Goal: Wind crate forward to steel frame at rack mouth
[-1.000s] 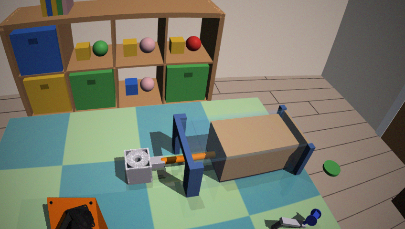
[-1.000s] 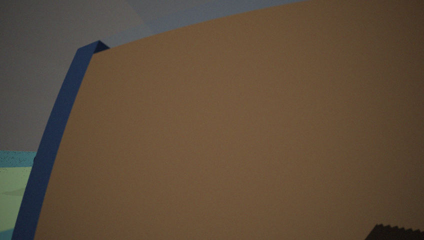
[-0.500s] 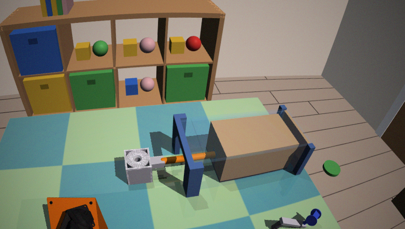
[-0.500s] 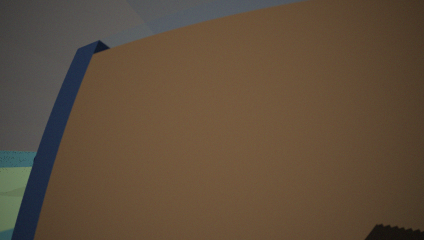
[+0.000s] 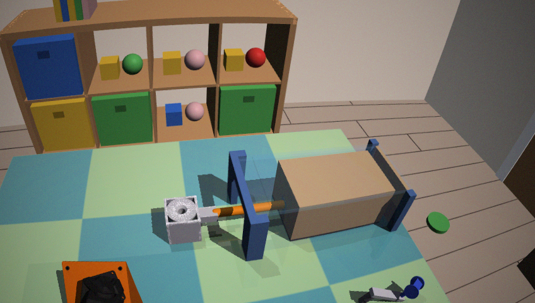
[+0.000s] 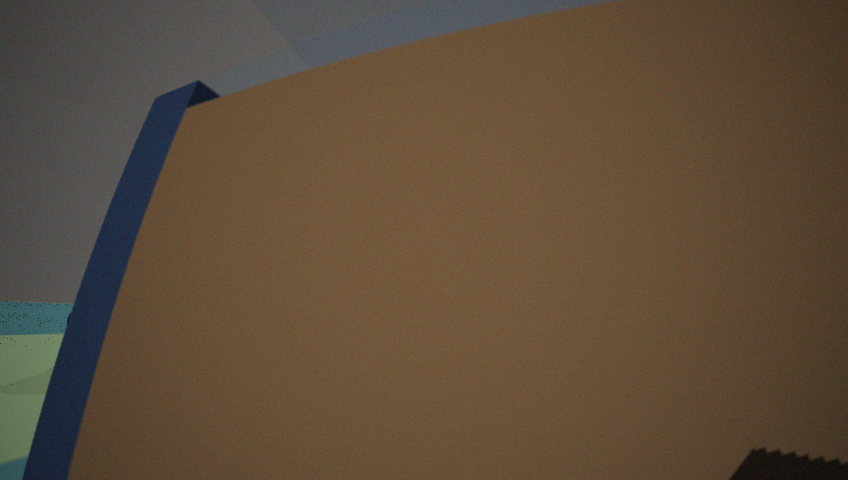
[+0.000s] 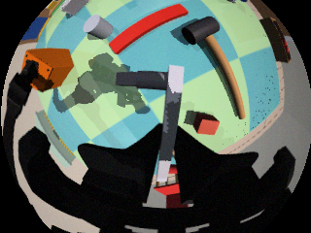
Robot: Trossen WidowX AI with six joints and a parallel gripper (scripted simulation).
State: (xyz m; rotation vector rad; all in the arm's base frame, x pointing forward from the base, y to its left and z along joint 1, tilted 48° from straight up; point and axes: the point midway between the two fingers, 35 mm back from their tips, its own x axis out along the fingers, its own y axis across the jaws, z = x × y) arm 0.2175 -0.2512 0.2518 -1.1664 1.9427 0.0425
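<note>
My gripper tip is now 20 mm to the left of the crank handle and 10 mm below it. The rest, counted from my gripper tip: grey round object: 280 mm to the left, 130 mm below, 10 mm behind; red knob: 60 mm to the right, 20 mm above; blue-knobbed tool: 440 mm ahead, 200 mm to the left, 130 mm below.
</note>
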